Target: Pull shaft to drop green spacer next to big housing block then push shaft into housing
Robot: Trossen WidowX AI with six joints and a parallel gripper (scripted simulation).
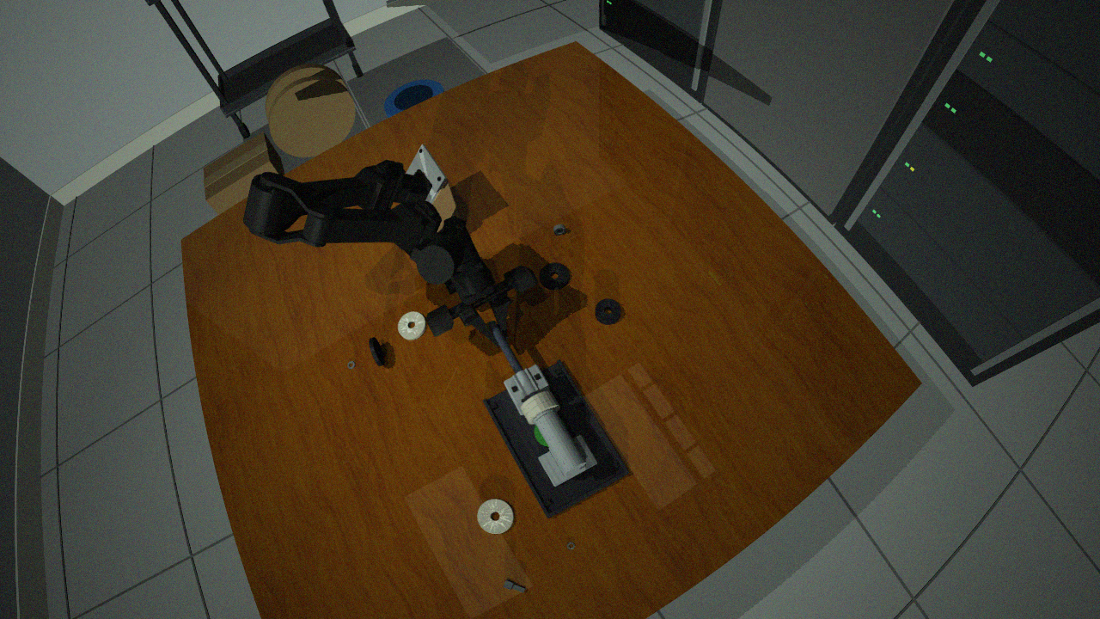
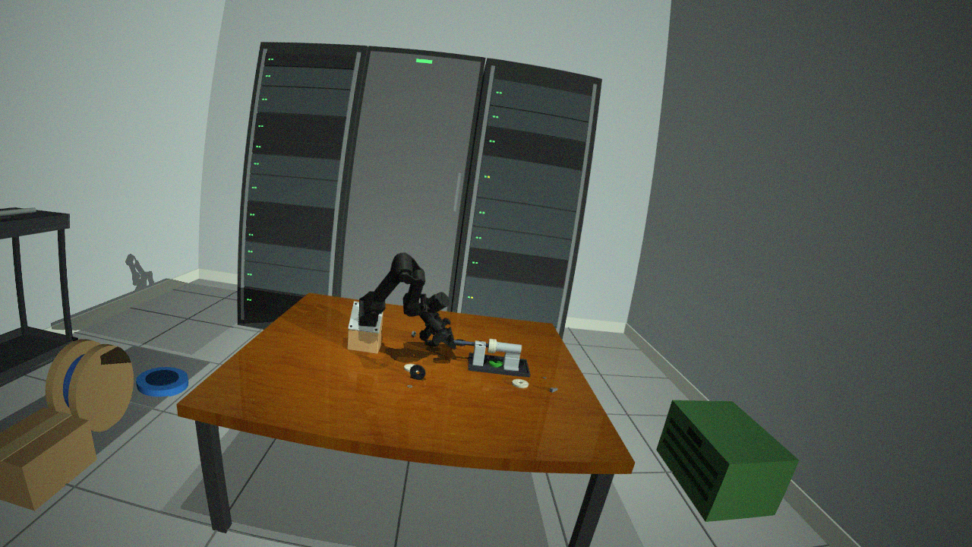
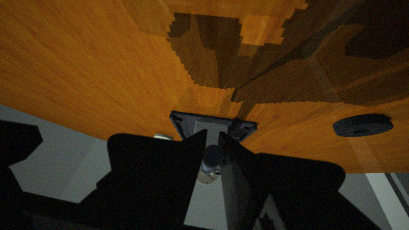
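The dark shaft lies 6 cm ahead of my gripper tip, 1 cm to the right of it and 3 cm above it. The rest, counted from my gripper tip: green spacer 16 cm ahead, 2 cm to the right, 4 cm below; cream spacer 13 cm ahead, 1 cm to the right, 3 cm above; nut 16 cm behind, 23 cm to the left, 4 cm below.
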